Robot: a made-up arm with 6 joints. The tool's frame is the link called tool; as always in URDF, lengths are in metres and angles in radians. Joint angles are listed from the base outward.
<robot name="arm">
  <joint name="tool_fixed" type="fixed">
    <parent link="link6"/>
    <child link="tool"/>
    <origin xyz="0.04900 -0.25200 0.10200"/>
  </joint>
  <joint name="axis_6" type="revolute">
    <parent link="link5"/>
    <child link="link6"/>
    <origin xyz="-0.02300 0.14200 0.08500"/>
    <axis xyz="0 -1 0"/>
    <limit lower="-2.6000" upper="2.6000"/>
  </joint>
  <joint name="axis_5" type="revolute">
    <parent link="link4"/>
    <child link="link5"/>
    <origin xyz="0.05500 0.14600 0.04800"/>
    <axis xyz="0 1 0"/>
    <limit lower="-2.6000" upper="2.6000"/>
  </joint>
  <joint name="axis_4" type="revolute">
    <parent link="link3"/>
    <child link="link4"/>
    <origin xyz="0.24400 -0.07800 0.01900"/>
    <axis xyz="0 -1 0"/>
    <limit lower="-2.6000" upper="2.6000"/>
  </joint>
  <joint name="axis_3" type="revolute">
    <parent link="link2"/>
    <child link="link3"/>
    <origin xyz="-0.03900 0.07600 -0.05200"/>
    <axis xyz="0 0 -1"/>
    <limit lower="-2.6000" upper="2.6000"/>
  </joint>
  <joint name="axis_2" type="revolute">
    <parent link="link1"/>
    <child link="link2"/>
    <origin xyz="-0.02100 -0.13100 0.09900"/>
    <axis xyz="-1 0 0"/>
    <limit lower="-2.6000" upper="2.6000"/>
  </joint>
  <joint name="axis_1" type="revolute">
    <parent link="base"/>
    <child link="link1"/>
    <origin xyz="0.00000 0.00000 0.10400"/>
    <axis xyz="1 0 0"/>
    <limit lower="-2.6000" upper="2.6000"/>
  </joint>
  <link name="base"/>
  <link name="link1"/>
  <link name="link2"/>
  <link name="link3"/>
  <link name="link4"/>
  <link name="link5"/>
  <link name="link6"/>
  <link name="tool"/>
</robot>
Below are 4 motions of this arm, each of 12 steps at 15 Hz.
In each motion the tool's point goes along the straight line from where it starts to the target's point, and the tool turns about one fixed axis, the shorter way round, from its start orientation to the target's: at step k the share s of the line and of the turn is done. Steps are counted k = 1, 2, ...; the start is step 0. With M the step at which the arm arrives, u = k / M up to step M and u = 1 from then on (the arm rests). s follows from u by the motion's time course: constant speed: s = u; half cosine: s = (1 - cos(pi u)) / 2; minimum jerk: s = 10 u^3 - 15 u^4 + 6 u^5.
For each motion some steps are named. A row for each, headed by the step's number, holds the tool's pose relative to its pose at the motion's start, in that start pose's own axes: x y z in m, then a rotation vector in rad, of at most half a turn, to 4 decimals.
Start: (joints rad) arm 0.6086 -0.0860 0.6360 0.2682 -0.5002 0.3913
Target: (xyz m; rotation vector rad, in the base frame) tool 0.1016 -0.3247 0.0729 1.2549 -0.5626 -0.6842
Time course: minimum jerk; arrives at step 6
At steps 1, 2, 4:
1: -0.0009 -0.0015 -0.0054 0.0269 0.0214 -0.0107
2: -0.0056 -0.0088 -0.0317 0.1588 0.1268 -0.0633
4: -0.0209 -0.0330 -0.1194 0.5977 0.4773 -0.2381

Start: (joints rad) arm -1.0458 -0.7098 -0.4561 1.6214 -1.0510 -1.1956
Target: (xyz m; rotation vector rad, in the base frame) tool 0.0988 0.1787 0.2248 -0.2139 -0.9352 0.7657
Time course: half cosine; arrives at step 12
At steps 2, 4, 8, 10, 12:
2: 0.0020 0.0034 -0.0067 0.0005 0.0299 0.0156
4: 0.0076 0.0127 -0.0251 0.0019 0.1117 0.0581
8: 0.0228 0.0381 -0.0753 0.0057 0.3350 0.1743
10: 0.0284 0.0474 -0.0937 0.0071 0.4167 0.2168
12: 0.0304 0.0508 -0.1004 0.0076 0.4466 0.2324

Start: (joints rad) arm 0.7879 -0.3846 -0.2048 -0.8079 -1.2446 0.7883
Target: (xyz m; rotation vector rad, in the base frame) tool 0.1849 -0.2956 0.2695 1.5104 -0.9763 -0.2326
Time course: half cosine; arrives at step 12
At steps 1, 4, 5, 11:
1: 0.0018 0.0006 -0.0006 0.0058 0.0055 -0.0015
4: 0.0264 0.0094 -0.0087 0.0845 0.0807 -0.0224
5: 0.0391 0.0139 -0.0130 0.1253 0.1196 -0.0331
11: 0.1036 0.0368 -0.0344 0.3324 0.3173 -0.0879

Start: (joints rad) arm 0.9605 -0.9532 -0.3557 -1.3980 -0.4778 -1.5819
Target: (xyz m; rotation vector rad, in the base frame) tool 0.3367 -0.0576 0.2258 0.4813 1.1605 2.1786
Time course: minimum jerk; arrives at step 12
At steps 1, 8, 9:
1: 0.0000 -0.0002 0.0002 -0.0005 -0.0003 0.0004
8: 0.0053 -0.0365 0.0262 -0.0751 -0.0469 0.0568
9: 0.0060 -0.0415 0.0297 -0.0852 -0.0532 0.0644

